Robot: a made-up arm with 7 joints.
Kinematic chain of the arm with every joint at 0, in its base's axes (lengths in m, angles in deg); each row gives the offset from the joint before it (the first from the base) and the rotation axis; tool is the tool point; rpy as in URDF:
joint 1: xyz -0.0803 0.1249 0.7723 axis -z
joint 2: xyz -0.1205 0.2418 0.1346 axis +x
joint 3: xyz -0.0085 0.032 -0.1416 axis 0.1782 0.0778 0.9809
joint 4: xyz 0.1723 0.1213 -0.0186 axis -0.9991 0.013 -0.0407
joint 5: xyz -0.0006 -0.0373 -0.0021 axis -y
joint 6: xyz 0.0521 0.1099 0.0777 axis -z
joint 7: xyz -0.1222 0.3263 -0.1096 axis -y
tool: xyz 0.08 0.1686 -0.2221 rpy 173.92 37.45 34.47
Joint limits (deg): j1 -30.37..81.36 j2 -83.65..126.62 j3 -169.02..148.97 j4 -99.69..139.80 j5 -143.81..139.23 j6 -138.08..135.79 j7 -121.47..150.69
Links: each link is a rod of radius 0.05 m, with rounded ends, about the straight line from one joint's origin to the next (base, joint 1, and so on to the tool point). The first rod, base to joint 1, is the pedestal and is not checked.
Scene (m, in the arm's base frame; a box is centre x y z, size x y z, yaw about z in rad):
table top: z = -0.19
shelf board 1: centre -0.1 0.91 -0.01 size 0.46 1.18 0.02 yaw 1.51
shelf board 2: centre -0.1 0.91 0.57 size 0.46 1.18 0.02 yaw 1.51
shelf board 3: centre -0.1 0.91 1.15 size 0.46 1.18 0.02 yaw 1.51
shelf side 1: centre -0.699 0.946 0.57 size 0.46 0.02 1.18 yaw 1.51
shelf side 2: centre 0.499 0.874 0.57 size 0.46 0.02 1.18 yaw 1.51
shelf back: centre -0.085 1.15 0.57 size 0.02 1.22 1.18 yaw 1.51
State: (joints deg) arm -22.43 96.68 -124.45 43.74 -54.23 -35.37 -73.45
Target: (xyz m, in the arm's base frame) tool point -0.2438 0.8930 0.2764
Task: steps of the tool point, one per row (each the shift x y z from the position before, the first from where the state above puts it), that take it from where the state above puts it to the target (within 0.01 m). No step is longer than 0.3 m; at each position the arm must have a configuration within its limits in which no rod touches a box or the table.
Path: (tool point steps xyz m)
1: 0.0022 -0.1319 -0.0112
2: -0.0183 -0.1326 0.0111
3: -0.0407 0.0373 -0.2262
4: -0.1377 0.0048 -0.2056
5: -0.2186 -0.0244 -0.1395
6: 0.0293 0.1459 0.0097
7: 0.0150 0.1166 0.0128
8: -0.0029 0.0806 0.0002
9: -0.0181 0.0390 -0.0227

